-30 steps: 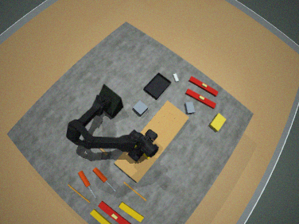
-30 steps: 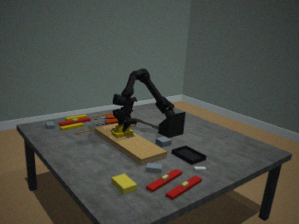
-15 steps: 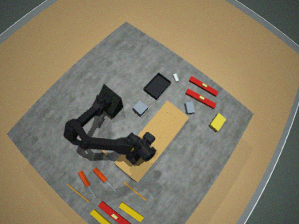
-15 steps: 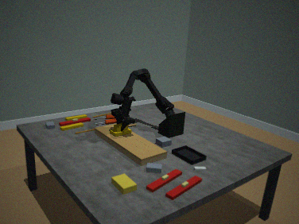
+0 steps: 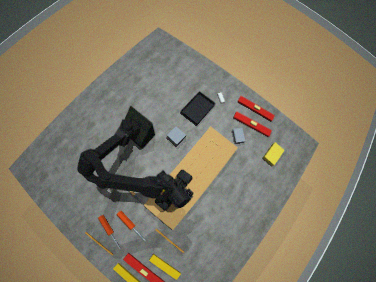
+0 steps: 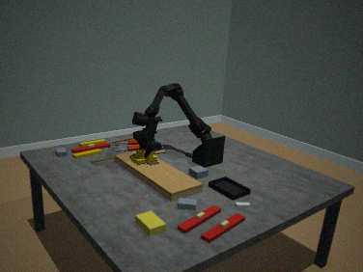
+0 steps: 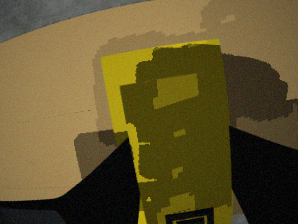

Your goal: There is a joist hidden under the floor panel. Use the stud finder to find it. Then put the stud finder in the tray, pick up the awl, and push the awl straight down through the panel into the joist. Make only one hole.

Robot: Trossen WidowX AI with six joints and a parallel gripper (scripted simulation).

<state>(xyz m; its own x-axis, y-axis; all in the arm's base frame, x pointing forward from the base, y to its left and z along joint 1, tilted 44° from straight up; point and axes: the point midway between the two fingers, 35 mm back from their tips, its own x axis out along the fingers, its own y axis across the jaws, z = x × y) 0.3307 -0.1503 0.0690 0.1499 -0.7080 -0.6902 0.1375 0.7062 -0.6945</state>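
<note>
Right now my gripper tip is 46 cm to the right of the black tray, 15 cm past it and 5 cm above it. Round my gripper tip: yellow block: 45 cm to the left, 34 cm ahead, 5 cm below; awl: 18 cm behind, 11 cm to the right, 6 cm below; yellow stud finder: 2 cm behind, 2 cm above.
</note>
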